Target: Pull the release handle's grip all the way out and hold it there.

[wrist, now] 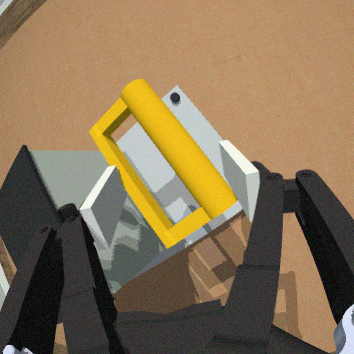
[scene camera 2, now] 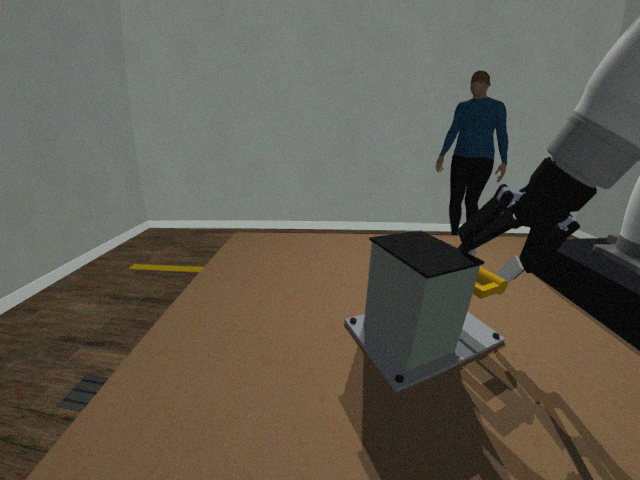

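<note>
The yellow release handle [scene camera 2: 490, 286] [wrist: 172, 145] is a rectangular frame with a thick round grip bar, at the side of a grey-green box [scene camera 2: 413, 304] [wrist: 67, 170] with a black lid. In the wrist view the handle lies slanted between the two finger pads. My gripper [scene camera 2: 491, 259] [wrist: 170, 169] is partly closed, one pad against the frame's back bar on the box side and the other against the lower end of the grip. In the scene view the box lid partly hides the far pad. The rod behind the handle is hidden.
The box stands on a light base plate [scene camera 2: 478, 333] [wrist: 192, 117] with dark bolts, on a brown table [scene camera 2: 248, 330] [wrist: 280, 65]. A person [scene camera 2: 478, 129] in a blue top stands behind the table. A yellow floor line [scene camera 2: 165, 268] lies at the left.
</note>
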